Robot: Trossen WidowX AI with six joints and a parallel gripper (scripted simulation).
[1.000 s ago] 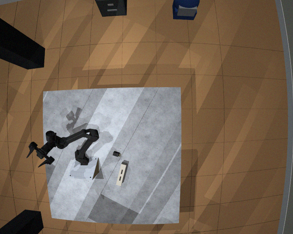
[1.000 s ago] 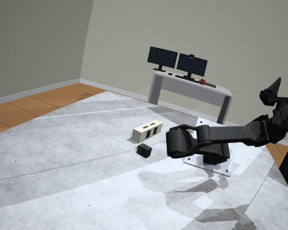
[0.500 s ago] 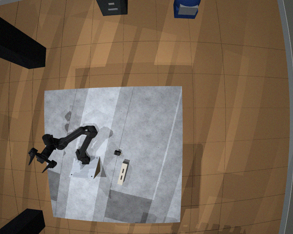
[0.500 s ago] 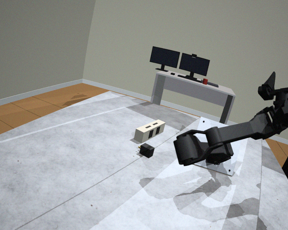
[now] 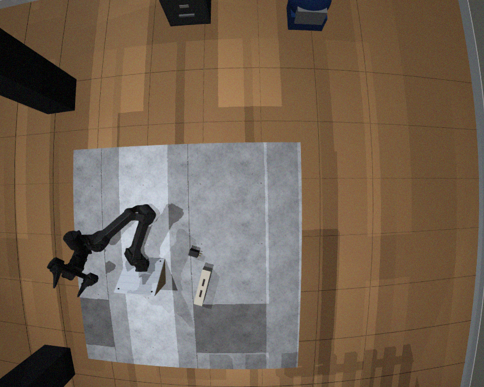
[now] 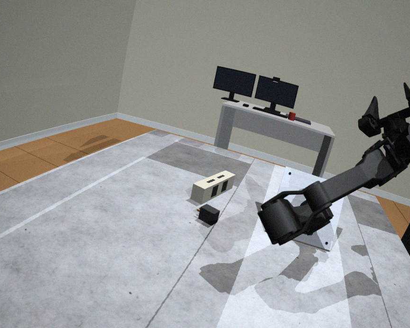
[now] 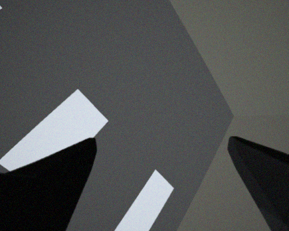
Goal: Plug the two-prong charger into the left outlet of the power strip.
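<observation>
Right now the two-prong charger is 40 cm ahead of my gripper tip, 3 cm to the left of it and 47 cm below it.
</observation>
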